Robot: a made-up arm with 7 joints. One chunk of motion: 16 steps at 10 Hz.
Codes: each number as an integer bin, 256 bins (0 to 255) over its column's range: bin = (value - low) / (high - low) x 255, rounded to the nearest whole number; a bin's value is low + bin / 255 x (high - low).
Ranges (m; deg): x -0.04..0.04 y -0.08..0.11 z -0.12..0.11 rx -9..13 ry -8..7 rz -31..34
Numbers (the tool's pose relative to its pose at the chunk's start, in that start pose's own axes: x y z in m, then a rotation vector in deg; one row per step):
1: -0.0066 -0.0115 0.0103 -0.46 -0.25 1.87
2: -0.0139 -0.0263 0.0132 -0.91 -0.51 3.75
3: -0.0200 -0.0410 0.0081 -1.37 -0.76 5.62
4: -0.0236 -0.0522 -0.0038 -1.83 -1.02 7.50
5: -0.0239 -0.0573 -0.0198 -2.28 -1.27 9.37
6: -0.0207 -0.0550 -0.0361 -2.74 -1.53 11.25
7: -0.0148 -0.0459 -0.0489 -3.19 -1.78 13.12
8: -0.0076 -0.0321 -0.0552 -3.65 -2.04 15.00
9: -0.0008 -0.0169 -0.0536 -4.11 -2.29 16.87
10: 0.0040 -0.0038 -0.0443 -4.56 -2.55 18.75
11: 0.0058 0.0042 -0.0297 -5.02 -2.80 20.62
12: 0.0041 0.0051 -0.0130 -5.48 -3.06 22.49
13: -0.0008 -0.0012 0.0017 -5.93 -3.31 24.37
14: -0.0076 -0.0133 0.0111 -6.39 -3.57 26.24
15: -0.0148 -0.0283 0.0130 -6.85 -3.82 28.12
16: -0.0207 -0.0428 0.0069 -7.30 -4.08 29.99
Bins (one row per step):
1: 106 92 144 99 132 129
2: 83 72 148 94 127 136
3: 64 52 142 88 123 144
4: 52 37 129 83 119 151
5: 51 30 111 78 114 158
6: 62 34 93 73 110 166
7: 80 46 79 67 106 173
8: 103 64 72 62 101 180
9: 125 85 74 57 97 188
10: 140 102 84 51 93 195
11: 146 113 100 46 88 203
12: 141 114 119 41 84 210
13: 125 106 135 36 80 217
14: 103 90 145 30 75 225
15: 80 69 147 25 71 232
16: 62 50 141 20 67 239

